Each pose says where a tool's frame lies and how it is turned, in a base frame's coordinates. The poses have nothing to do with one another.
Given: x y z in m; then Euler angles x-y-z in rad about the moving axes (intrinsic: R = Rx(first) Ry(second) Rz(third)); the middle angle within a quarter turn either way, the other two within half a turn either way.
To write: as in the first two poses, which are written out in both.
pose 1, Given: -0.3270 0.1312 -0.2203 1.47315 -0.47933 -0.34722
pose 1, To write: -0.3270 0.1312 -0.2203 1.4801 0.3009 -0.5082
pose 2, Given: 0.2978 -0.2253 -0.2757 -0.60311 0.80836 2.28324
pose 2, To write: 0.2978 -0.2253 -0.2757 0.9652 0.0399 2.0396
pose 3, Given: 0.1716 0.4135 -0.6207 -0.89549 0.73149 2.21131
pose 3, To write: 0.1716 0.4135 -0.6207 1.0448 0.3858 2.0715
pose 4, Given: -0.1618 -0.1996 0.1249 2.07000 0.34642 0.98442
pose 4, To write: -0.1618 -0.1996 0.1249 2.4803 -0.9636 -0.4222
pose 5, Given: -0.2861 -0.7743 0.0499 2.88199 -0.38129 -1.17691
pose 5, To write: -0.2861 -0.7743 0.0499 -2.8869 0.3845 1.1764
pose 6, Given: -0.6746 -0.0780 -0.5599 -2.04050 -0.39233 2.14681
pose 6, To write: -0.6746 -0.0780 -0.5599 2.1562 0.7123 -2.2982
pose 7, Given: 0.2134 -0.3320 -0.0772 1.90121 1.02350 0.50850
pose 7, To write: 0.2134 -0.3320 -0.0772 1.8103 -0.7789 0.8780
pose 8, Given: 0.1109 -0.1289 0.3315 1.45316 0.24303 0.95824
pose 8, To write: 0.1109 -0.1289 0.3315 1.3813 -0.9211 0.3962
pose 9, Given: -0.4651 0.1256 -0.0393 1.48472 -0.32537 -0.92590
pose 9, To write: -0.4651 0.1256 -0.0393 1.4403 0.8942 -0.4284
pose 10, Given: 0.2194 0.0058 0.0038 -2.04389 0.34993 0.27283
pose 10, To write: 0.2194 0.0058 0.0038 -2.0150 0.0896 -0.4316
